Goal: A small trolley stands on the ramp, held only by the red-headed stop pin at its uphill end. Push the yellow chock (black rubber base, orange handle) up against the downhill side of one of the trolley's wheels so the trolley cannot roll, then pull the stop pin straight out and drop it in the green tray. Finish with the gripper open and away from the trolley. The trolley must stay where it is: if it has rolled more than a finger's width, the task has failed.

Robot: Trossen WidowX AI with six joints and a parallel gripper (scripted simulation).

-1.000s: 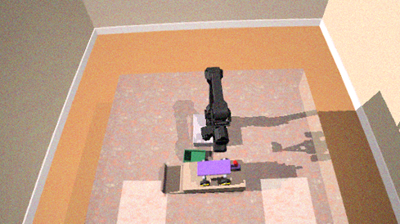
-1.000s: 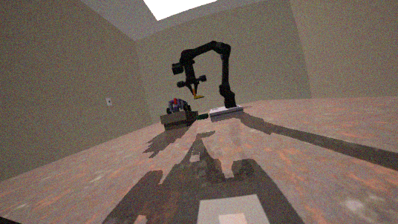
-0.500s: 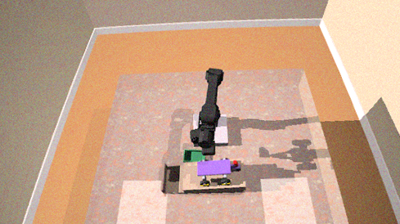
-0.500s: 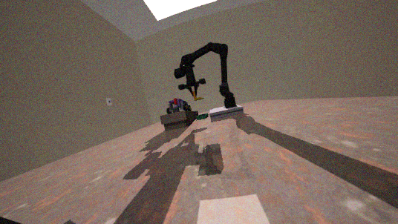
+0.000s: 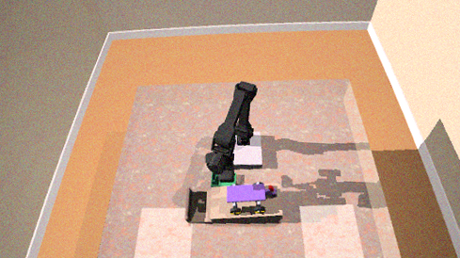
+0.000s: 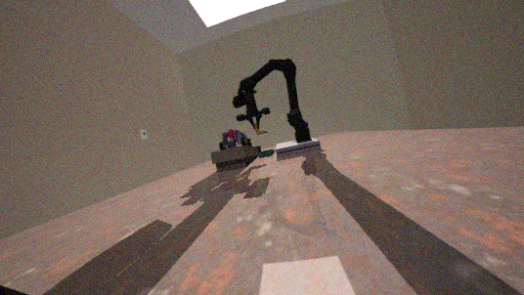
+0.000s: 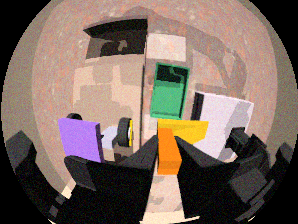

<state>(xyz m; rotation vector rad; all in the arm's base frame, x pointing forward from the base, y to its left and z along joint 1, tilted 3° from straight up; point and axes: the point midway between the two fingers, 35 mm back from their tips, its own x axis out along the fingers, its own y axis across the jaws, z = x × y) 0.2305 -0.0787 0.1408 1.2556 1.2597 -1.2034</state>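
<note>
Now: the red-headed stop pin 190 mm to the left of my gripper tip, 90 mm ahead of it and 20 mm below it. Also, from my gripper tip: purple trolley (110 mm ahead, 80 mm to the left, 40 mm below); green tray (160 mm below, 30 mm to the right, 20 mm behind); yellow chock (20 mm behind, 10 mm below).
</note>
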